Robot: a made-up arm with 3 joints. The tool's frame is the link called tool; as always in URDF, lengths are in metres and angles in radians.
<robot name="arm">
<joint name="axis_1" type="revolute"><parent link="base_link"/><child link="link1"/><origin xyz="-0.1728 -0.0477 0.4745" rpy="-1.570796 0 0"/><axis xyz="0 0 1"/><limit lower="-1.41" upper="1.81" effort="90" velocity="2.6"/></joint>
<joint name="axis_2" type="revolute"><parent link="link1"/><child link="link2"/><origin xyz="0.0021 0.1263 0.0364" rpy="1.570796 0 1.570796"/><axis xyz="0 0 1"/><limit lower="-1.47" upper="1.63" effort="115" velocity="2.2"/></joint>
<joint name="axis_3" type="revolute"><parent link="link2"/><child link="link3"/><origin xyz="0.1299 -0.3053 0.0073" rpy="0 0 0"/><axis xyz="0 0 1"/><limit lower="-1.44" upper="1.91" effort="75" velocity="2.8"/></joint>
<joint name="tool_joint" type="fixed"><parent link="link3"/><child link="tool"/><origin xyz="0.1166 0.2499 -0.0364" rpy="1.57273 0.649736 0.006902"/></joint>
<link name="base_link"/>
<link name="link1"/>
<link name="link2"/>
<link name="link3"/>
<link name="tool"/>
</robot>
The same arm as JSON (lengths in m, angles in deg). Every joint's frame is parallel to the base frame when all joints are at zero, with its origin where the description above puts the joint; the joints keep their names.
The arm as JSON. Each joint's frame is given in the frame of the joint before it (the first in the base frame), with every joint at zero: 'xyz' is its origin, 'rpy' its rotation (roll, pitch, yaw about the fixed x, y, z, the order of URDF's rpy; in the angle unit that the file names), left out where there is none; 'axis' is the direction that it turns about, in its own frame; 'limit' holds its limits. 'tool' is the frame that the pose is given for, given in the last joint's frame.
{"units": {"length": "m", "angle": "deg"}, "joints": [{"name": "axis_1", "type": "revolute", "origin": {"xyz": [-0.1728, -0.0477, 0.4745]}, "axis": "+y", "limit": {"lower": -80.79, "upper": 103.71}}, {"name": "axis_2", "type": "revolute", "origin": {"xyz": [0.0021, 0.0364, -0.1263]}, "axis": "+x", "limit": {"lower": -84.22, "upper": 93.39}}, {"name": "axis_3", "type": "revolute", "origin": {"xyz": [0.0073, -0.3053, -0.1299]}, "axis": "+x", "limit": {"lower": -82.51, "upper": 109.43}}], "tool": {"origin": {"xyz": [-0.0364, 0.2499, -0.1166], "rpy": [-90.54, 52.77, 179.48]}}}
